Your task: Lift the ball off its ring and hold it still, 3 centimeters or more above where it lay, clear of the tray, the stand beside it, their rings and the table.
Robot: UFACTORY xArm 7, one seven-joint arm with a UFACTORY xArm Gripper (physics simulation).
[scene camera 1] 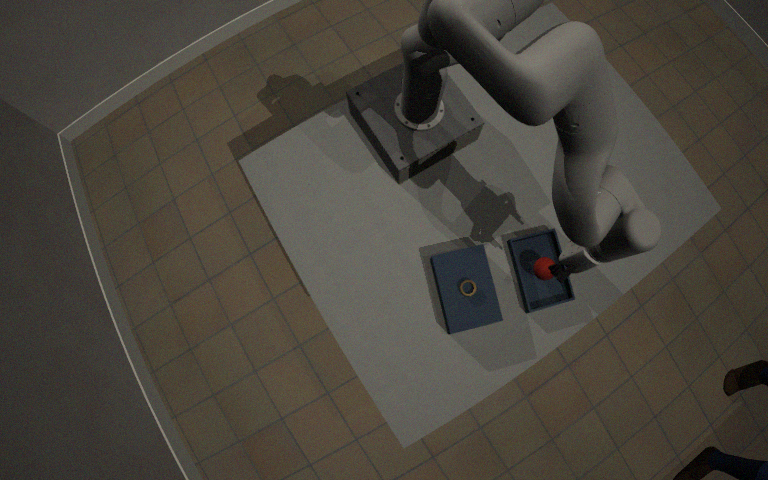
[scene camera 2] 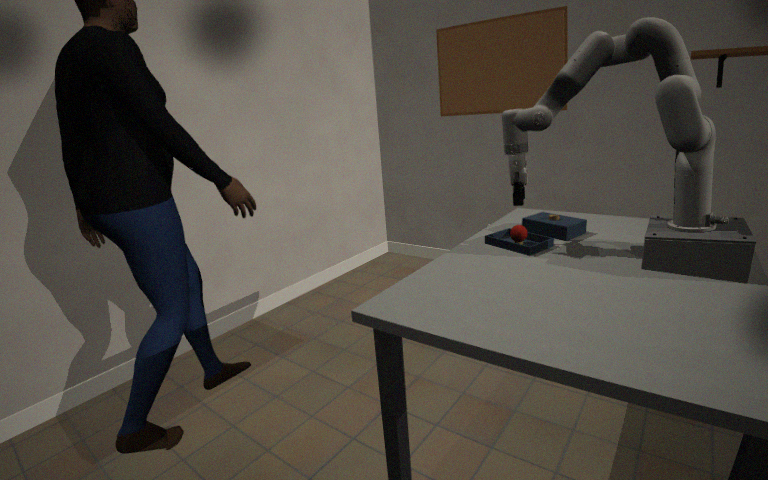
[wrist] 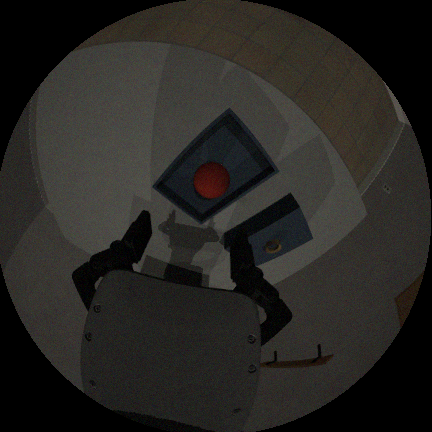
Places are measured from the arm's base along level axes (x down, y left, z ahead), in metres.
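Where they show: gripper, fingertip midpoint: [scene camera 1: 564,256] [scene camera 2: 519,202] [wrist: 191,230]; arm's base at its link origin: [scene camera 1: 419,109] [scene camera 2: 691,226].
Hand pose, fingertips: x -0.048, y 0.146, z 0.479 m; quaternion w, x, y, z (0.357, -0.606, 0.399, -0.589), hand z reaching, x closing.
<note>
Each offset is from my fingertips to the top centre of the thing. "*": to the spot under its first point. Level surfaces: height alone.
The red ball @(dx +0.081, dy -0.011, dz +0.007 m) [scene camera 1: 542,268] [scene camera 2: 518,232] [wrist: 211,180] rests inside the blue tray @(dx +0.122, dy -0.011, dz +0.007 m) [scene camera 1: 517,277] [wrist: 240,197]. A bit of its yellow ring @(* dx +0.132, dy +0.006, dz -0.006 m) [scene camera 2: 519,242] shows under it in scene camera 2; elsewhere the ball hides that ring. The blue stand [scene camera 1: 453,308] [scene camera 2: 568,228] [wrist: 295,225] is beside the tray, with an empty yellow ring @(* dx +0.090, dy -0.223, dz -0.011 m) [scene camera 1: 467,295] [scene camera 2: 553,217] on top. My gripper [scene camera 1: 557,271] [scene camera 2: 518,203] [wrist: 191,230] is open and empty, pointing down. It hangs above the ball in scene camera 2, with a gap between fingertips and ball.
The tray walls stand low around the ball. The arm's base block [scene camera 1: 373,121] [scene camera 2: 696,254] is bolted on the pale table @(dx +0.150 m) [scene camera 1: 339,254] [scene camera 2: 509,305]. A person [scene camera 2: 113,124] stands beyond the table's edge, near the wall. The arm's shadow falls near the tray and stand.
</note>
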